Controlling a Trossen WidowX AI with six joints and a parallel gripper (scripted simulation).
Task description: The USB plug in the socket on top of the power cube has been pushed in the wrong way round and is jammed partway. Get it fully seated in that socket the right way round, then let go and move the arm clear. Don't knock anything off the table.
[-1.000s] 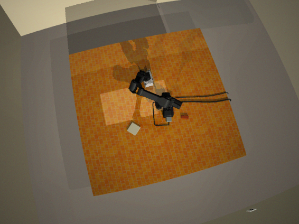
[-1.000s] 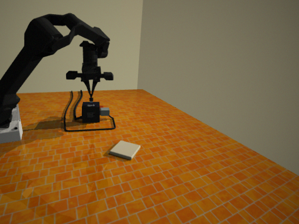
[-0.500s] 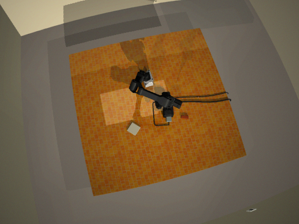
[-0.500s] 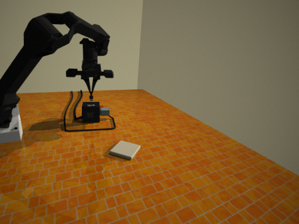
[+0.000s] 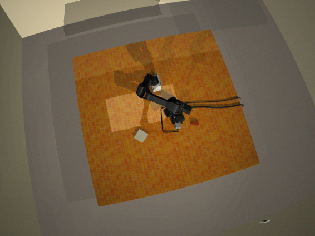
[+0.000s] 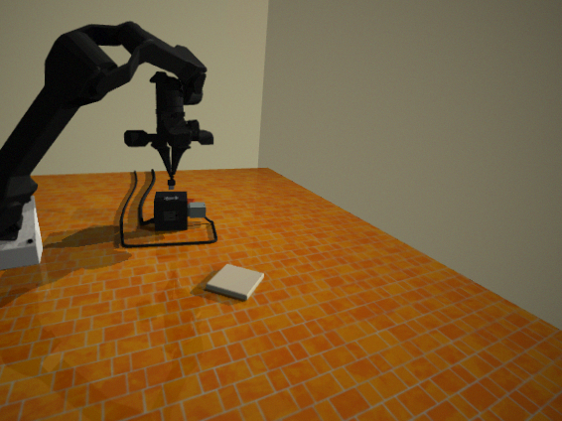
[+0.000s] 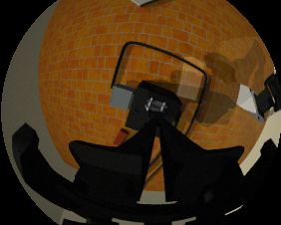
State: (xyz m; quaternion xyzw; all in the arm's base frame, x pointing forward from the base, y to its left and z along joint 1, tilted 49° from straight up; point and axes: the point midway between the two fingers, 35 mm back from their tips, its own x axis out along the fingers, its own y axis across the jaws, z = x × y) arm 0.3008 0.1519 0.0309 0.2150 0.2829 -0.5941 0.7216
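Now: gripper tip 20 mm above the USB plug. The rest, counted from my gripper tip: flat white pad: 270 mm to the right, 130 mm below, 80 mm ahead.
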